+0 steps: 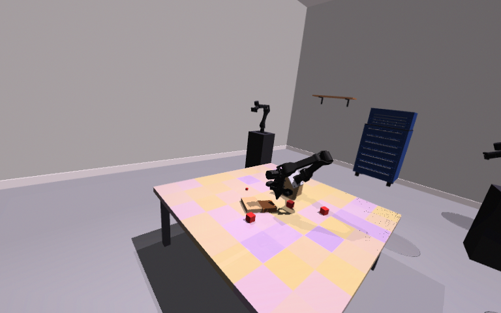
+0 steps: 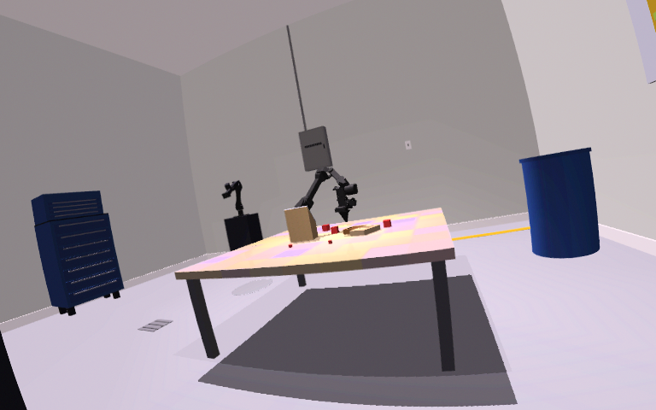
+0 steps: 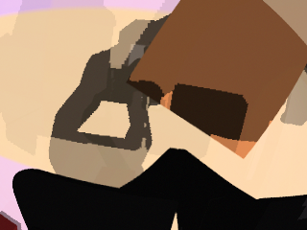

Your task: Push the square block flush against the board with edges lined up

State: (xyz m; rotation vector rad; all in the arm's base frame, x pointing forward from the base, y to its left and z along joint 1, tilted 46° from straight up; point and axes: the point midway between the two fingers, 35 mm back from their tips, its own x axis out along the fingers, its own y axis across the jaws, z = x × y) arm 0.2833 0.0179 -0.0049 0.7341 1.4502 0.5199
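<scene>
Right now my gripper tip is 50 mm short of the orange square block, 40 mm to the left of it and 50 mm above it. Round my gripper tip: light tan board: 120 mm ahead, 120 mm to the right, 50 mm below.
</scene>
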